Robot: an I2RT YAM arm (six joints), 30 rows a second.
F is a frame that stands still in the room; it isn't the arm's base.
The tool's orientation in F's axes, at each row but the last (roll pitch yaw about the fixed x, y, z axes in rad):
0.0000, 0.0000, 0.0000
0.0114, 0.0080, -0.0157
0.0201, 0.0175, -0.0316
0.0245, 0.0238, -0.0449
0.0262, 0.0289, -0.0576
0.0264, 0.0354, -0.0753
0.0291, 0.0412, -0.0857
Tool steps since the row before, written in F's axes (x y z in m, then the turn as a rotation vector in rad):
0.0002, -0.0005, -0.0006, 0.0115, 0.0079, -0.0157
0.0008, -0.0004, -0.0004, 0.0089, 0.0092, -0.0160
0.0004, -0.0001, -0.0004, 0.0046, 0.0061, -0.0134
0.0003, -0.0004, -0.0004, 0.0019, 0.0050, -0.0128
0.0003, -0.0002, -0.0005, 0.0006, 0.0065, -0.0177
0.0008, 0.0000, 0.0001, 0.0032, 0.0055, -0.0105
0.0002, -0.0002, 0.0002, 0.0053, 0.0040, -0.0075
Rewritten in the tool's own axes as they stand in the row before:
0.0002, -0.0005, -0.0006, 0.0115, 0.0079, -0.0157
0.0008, -0.0004, -0.0004, 0.0089, 0.0092, -0.0160
0.0004, -0.0001, -0.0004, 0.0046, 0.0060, -0.0134
0.0003, -0.0004, -0.0004, 0.0020, 0.0048, -0.0129
0.0003, -0.0002, -0.0005, 0.0007, 0.0061, -0.0179
0.0008, 0.0001, 0.0001, 0.0031, 0.0054, -0.0105
0.0002, -0.0002, 0.0002, 0.0052, 0.0042, -0.0074

